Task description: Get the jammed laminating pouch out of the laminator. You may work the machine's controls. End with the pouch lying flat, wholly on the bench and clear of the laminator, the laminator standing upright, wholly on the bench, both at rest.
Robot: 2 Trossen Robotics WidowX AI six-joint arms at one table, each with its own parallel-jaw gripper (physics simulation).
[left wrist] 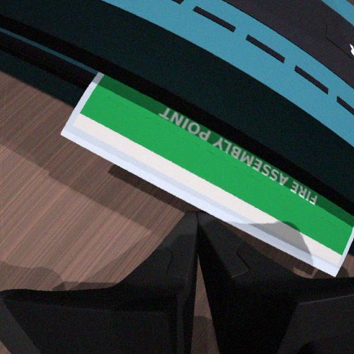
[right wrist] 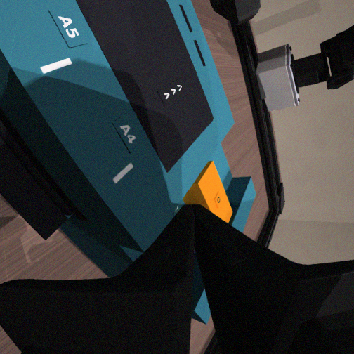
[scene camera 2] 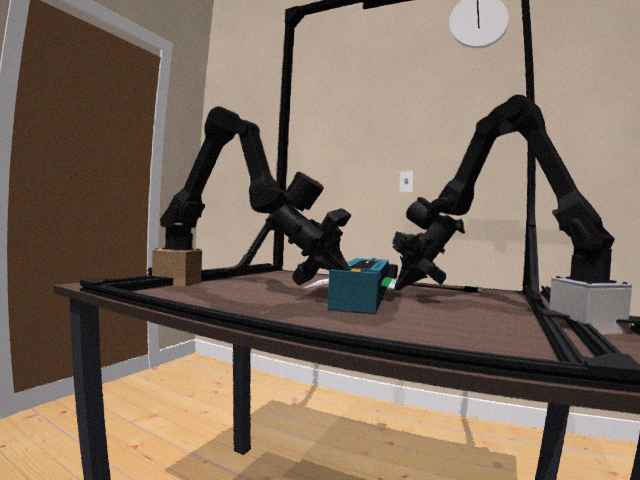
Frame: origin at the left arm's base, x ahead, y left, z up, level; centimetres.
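Seen in the pictures: left gripper, fingertip midpoint: [scene camera 2: 396, 288]; right gripper, fingertip midpoint: [scene camera 2: 350, 274]; left arm's base, origin of the base link: [scene camera 2: 590, 280]; right arm's base, origin of the base link: [scene camera 2: 177, 249].
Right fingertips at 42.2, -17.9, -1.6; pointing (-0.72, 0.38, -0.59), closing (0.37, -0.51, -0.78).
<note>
Pixels of each thing's top centre, then the offset from my right fingertips to it, as dx, dy, dz. "spot": a spot on its surface instead.
- teal laminator, surface spot: [scene camera 2: 357, 285] spot: -0.8, +4.4, -1.6
- white strip, surface spot: [scene camera 2: 316, 284] spot: +5.9, -14.0, -4.3
The teal laminator [scene camera 2: 357, 285] stands upright in the middle of the bench. The pouch [left wrist: 207, 168], green and white and printed "FIRE ASSEMBLY POINT", sticks out of its slot on the right side; it also shows in the scene view [scene camera 2: 387, 283]. My left gripper [scene camera 2: 400, 286] is shut and empty, its tips [left wrist: 197, 215] at the pouch's free edge. My right gripper [scene camera 2: 347, 267] is shut and empty, its tips [right wrist: 192, 208] touching the orange lever [right wrist: 209, 191] on the laminator's top [right wrist: 116, 105]. A white strip [scene camera 2: 316, 284] shows at the laminator's left side.
A tan block [scene camera 2: 177, 266] stands at the bench's back left corner. A black frame with uprights [scene camera 2: 285, 133] runs around the bench. A white cylinder [scene camera 2: 554, 292] stands at the right edge. A grey box [right wrist: 277, 78] shows beyond the rail in the right wrist view.
</note>
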